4 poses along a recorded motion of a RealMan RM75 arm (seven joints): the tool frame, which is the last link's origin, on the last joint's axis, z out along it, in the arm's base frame.
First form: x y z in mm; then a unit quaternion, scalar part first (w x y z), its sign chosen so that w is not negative.
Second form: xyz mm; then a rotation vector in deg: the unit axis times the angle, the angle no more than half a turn. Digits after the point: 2 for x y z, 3 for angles.
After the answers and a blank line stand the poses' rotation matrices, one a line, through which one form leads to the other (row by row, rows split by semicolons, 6 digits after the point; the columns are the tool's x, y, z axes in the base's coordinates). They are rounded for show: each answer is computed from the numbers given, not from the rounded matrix.
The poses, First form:
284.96, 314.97, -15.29, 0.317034, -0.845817, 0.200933, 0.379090
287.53, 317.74, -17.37, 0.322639, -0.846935, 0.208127, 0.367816
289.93, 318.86, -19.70, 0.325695, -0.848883, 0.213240, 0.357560
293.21, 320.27, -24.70, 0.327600, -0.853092, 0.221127, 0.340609
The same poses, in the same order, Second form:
284.96, 314.97, -15.29, -127.560, 30.303, 57.172
287.53, 317.74, -17.37, -127.377, 31.302, 55.319
289.93, 318.86, -19.70, -127.479, 32.023, 53.696
293.21, 320.27, -24.70, -127.992, 33.176, 51.103

0.631833 -0.580274 -0.513876; -0.099536 -0.718231 0.688649; -0.768687 -0.383962 -0.511561
0.642789 -0.589883 -0.488733; -0.115196 -0.705175 0.699613; -0.757332 -0.393404 -0.521231
0.653359 -0.594943 -0.468151; -0.129121 -0.696903 0.705446; -0.745956 -0.400462 -0.532147
0.670177 -0.600451 -0.436259; -0.154116 -0.687562 0.709582; -0.726025 -0.408310 -0.553327

